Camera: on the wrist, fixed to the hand. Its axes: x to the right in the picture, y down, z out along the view.
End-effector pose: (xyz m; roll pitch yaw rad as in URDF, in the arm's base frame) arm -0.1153 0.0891 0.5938 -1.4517 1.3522 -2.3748
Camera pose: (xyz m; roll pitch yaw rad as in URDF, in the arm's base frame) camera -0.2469 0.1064 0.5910 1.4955 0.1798 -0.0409
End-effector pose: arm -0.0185 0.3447 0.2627 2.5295 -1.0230 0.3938
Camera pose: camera -0.0767 0.4601 0.2927 -2.0354 0.0081 -1.1115
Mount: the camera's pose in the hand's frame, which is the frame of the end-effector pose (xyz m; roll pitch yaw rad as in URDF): 0.0207 -0.0919 -0.0935 0.1037 -0.6720 1.5361
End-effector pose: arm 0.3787 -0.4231 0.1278 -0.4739 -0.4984 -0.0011
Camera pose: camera 0.4165 -0.5476 0.1015 -0.4203 -0.1871 1.6413
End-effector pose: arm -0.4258 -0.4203 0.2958 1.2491 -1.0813 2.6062
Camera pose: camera -0.5532 -0.4141 0.2592 -1.6722 -0.4841 -0.1370
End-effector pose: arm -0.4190 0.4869 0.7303 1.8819 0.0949 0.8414
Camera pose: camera -0.4963 0.5762 0.6697 3.0921 -0.5811 -0.6341
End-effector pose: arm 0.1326 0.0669 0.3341 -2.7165 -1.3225 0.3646
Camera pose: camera 0.0098 0.0684 0.3844 -1.6031 0.1935 -0.1184
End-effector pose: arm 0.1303 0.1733 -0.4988 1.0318 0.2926 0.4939
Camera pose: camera 0.0999 0.1945 -0.6262 2.0378 -1.2251 0.0911
